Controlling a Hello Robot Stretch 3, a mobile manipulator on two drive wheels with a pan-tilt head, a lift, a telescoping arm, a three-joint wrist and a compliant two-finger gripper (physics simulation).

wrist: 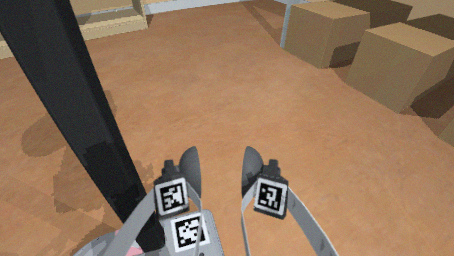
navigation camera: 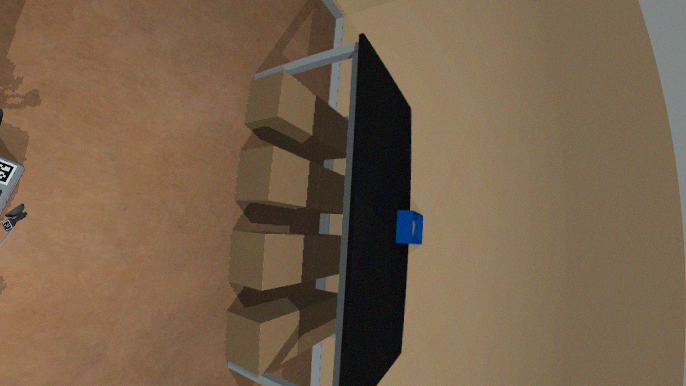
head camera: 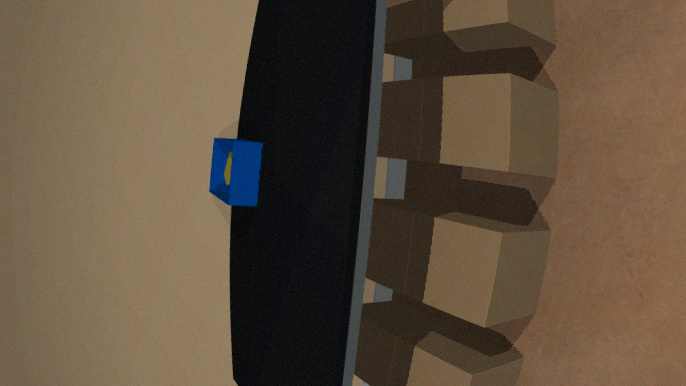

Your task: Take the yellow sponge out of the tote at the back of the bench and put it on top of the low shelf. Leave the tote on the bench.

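Places are measured from the robot's base along level axes (x ahead, y left, z up), in centimetres.
Where they show: gripper, between the fingertips: point(wrist: 221, 164) point(navigation camera: 11, 198).
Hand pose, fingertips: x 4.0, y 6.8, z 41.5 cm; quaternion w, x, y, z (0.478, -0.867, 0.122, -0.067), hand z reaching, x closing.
Observation:
After its pixels a point has its place.
The yellow sponge point(head camera: 228, 169) point(navigation camera: 414, 228) lies inside the blue tote, partly hidden by its walls. The tote point(head camera: 246, 172) {y 47.6, x 154.1, z 80.9 cm} point(navigation camera: 403, 227) {y 47.6, x 154.1, z 80.6 cm} stands upright at the back edge of the black-topped bench point(head camera: 300, 260) {y 57.5, x 114.3, z 76.2 cm} point(navigation camera: 380, 170) {y 66.9, x 116.3, z 76.3 cm}, against the beige wall. My gripper point(wrist: 221, 164) {y 6.8, x 4.0, z 41.5 cm} point(navigation camera: 20, 213) is open and empty, low over the floor, well away from the bench. The lower part of a pale wooden shelf unit point(wrist: 105, 30) {y 173.8, x -34.2, z 4.2 cm} shows at the top left of the wrist view; its top is out of frame there.
Several cardboard boxes point(head camera: 475, 120) {y 15.5, x 117.9, z 27.1 cm} point(navigation camera: 289, 180) {y 58.3, x 106.3, z 27.1 cm} point(wrist: 325, 32) {y 88.6, x 83.0, z 19.6 cm} stand under the bench and stick out past its front edge. A grey bench leg frame point(navigation camera: 320, 60) {y 115.5, x 78.5, z 50.1 cm} stands at one end. My black mast point(wrist: 75, 100) {y 11.6, x -6.0, z 46.7 cm} rises left of the gripper in the wrist view.

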